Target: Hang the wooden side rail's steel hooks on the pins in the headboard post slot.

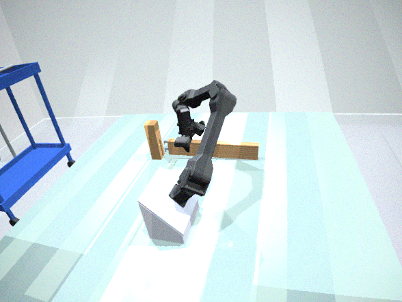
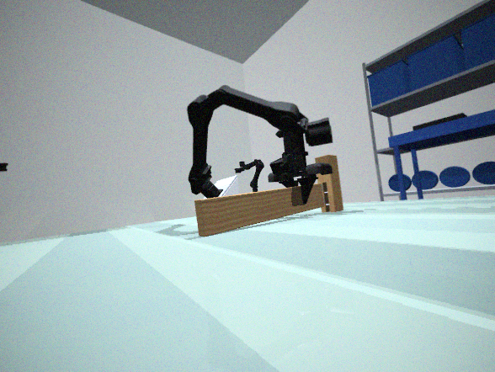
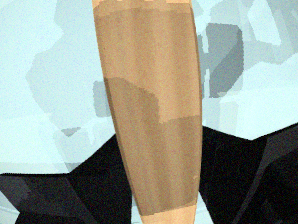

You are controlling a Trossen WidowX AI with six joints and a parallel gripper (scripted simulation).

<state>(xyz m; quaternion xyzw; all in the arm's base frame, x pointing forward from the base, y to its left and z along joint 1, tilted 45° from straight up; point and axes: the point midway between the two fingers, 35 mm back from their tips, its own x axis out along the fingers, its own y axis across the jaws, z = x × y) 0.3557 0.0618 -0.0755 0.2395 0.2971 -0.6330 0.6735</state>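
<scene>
The wooden headboard post is 20 mm behind my gripper tip, 150 mm to the left of it and 40 mm above it.
</scene>
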